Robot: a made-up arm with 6 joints.
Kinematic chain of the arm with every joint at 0, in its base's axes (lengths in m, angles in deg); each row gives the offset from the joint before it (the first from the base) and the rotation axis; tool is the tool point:
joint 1: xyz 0 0 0.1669 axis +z
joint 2: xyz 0 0 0 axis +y
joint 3: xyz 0 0 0.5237 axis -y
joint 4: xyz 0 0 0 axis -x
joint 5: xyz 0.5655 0 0 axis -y
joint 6: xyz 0 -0.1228 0 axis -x
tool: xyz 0 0 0
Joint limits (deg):
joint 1: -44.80..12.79
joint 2: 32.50..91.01
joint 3: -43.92..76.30
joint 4: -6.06..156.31
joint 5: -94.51..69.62
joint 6: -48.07..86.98
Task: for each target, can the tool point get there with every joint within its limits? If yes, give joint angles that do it. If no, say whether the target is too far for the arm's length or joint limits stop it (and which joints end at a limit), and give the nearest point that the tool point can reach.
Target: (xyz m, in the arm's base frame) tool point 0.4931 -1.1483 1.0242
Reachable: no: too far | nearest point 0.5323 -0.7001 0.8112 | short by 0.498 m
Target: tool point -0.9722 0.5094 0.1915
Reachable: no: joint limits stop it (at a limit: joint 1, joint 2, joint 3, joint 4) | nearest point 0.1303 0.1449 -0.2775 | short by 1.252 m
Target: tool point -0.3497 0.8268 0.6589
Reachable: no: joint limits stop it (at a limit: joint 1, joint 2, joint 3, joint 4) | nearest point 0.4258 0.2120 0.0705 | short by 1.151 m
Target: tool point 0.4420 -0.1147 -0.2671
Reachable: yes | joints -20.90 74.47 -31.78 114.30 -37.22 10.10
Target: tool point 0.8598 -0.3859 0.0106
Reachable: yes | joints -21.32 67.92 18.82 67.54 0.89 46.70
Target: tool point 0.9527 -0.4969 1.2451
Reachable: no: too far | nearest point 0.6899 -0.3598 0.9477 | short by 0.420 m
